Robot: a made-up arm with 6 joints.
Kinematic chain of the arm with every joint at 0, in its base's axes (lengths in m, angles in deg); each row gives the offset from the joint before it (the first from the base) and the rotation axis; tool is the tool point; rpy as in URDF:
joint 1: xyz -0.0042 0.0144 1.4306 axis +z
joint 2: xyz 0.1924 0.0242 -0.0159 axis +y
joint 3: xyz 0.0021 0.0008 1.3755 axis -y
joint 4: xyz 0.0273 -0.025 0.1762 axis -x
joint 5: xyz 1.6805 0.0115 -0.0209 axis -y
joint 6: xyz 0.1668 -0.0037 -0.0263 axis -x
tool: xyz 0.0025 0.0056 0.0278 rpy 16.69 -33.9 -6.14
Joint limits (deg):
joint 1: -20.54..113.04
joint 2: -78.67..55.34
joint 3: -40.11..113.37
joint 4: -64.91..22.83
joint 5: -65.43..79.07
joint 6: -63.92..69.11
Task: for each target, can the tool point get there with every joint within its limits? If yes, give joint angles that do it. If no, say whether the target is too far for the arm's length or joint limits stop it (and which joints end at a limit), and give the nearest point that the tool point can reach.
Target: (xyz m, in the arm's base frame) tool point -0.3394 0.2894 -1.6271
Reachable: no: joint limits stop it (at a limit: joint 1, joint 2, joint 3, joint 6) | nearest point -0.5109 1.1531 0.3233 | short by 2.140 m
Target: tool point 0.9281 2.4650 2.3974
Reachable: yes | joints 68.99 25.08 14.55 13.02 -22.13 39.71
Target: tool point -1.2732 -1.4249 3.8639
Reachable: yes | joints 49.31 -49.29 70.50 -11.88 -0.39 13.16
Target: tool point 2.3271 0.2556 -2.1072
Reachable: no: too far | nearest point 1.7469 0.1956 0.3568 | short by 2.532 m
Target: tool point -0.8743 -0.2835 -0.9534
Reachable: no: joint limits stop it (at a limit: joint 1, joint 2, joint 3, joint 6) | nearest point -0.5619 1.1011 0.3622 | short by 1.935 m
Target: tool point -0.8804 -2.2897 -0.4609
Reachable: no: joint limits stop it (at a limit: joint 2, joint 3, joint 5) | nearest point -0.9979 -2.5986 1.0070 | short by 1.505 m
